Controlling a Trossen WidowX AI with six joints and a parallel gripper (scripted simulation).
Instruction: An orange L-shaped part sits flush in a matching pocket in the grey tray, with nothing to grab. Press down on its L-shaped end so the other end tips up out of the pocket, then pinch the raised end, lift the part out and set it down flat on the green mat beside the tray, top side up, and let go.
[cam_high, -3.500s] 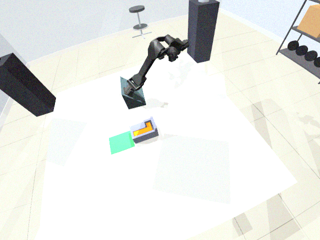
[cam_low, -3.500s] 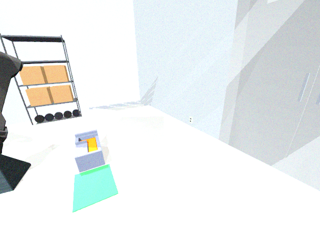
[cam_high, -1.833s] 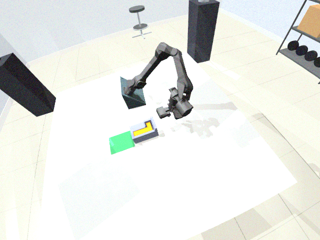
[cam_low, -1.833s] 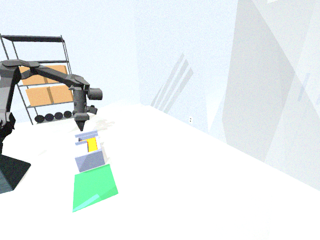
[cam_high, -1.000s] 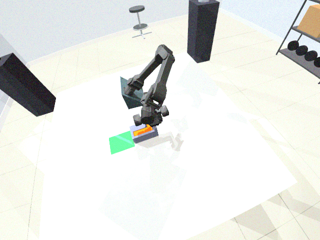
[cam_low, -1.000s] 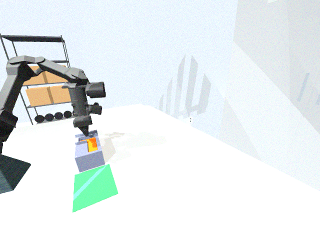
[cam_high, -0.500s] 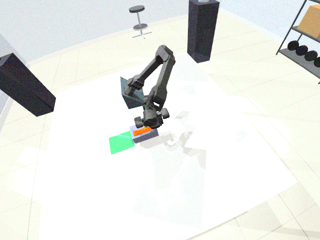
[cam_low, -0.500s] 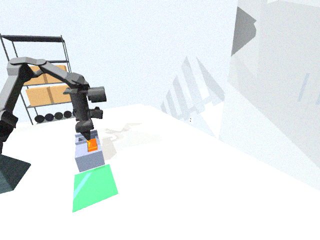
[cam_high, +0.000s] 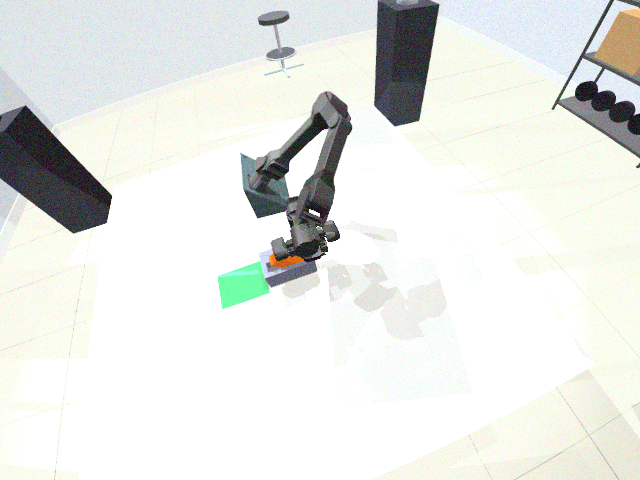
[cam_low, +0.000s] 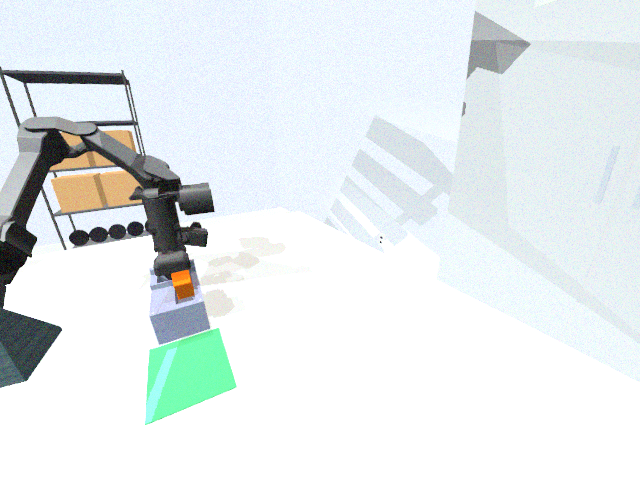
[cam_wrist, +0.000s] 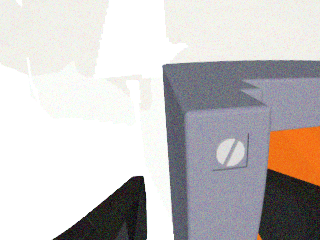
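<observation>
Now: gripper tip 50 mm to the left of the orange L-shaped part and 10 mm below it. From my gripper tip the other things lie so: green mat (220 mm to the right, 50 mm below, 10 mm ahead).
</observation>
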